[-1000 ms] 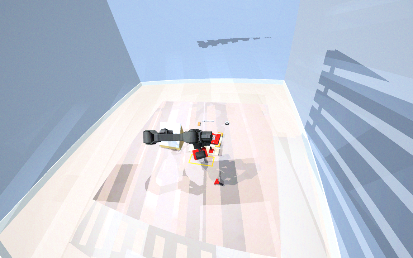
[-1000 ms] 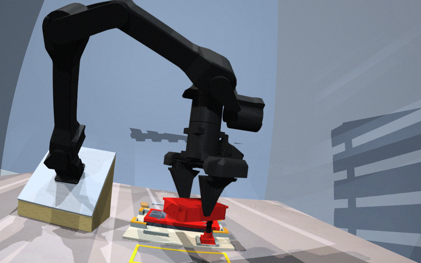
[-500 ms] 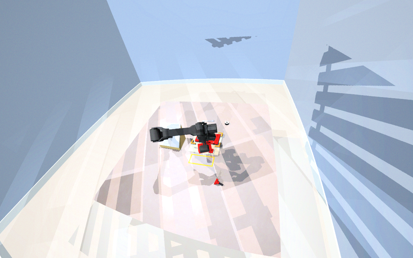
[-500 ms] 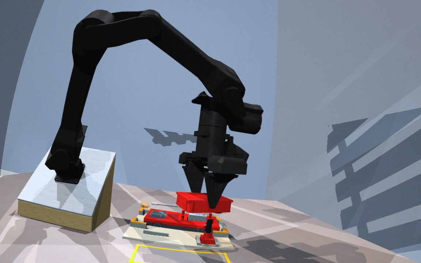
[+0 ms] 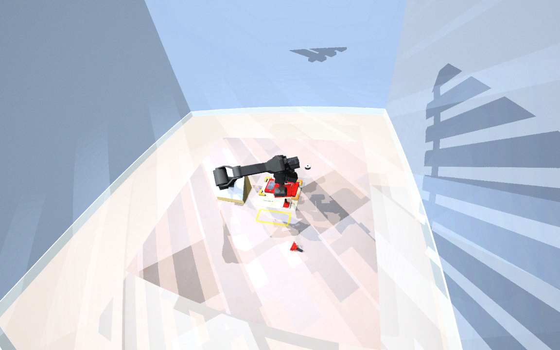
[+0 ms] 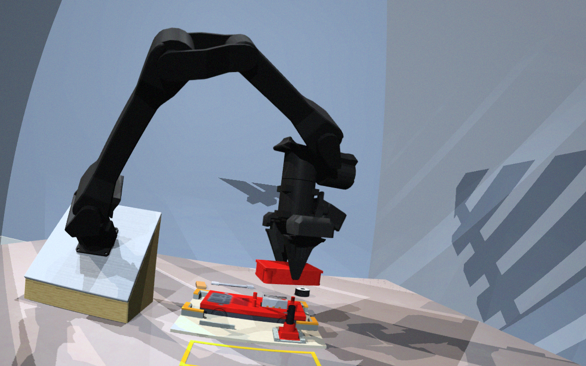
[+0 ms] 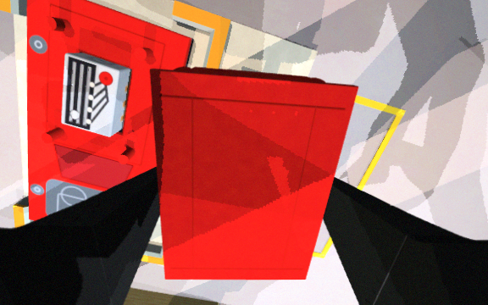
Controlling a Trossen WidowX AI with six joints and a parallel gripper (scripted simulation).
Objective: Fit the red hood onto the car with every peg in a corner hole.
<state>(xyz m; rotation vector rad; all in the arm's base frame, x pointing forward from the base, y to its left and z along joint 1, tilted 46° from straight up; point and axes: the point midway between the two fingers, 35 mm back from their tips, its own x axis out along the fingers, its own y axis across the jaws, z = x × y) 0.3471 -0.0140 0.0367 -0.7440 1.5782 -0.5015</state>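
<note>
My gripper tip is 110 mm to the right of the grey engine block and 90 mm above it. From my gripper tip the other things lie so: red hood (10 mm above); red cone-shaped part (270 mm to the right, 100 mm below, 100 mm ahead); white jig (100 mm below, 80 mm to the left, 40 mm behind).
</note>
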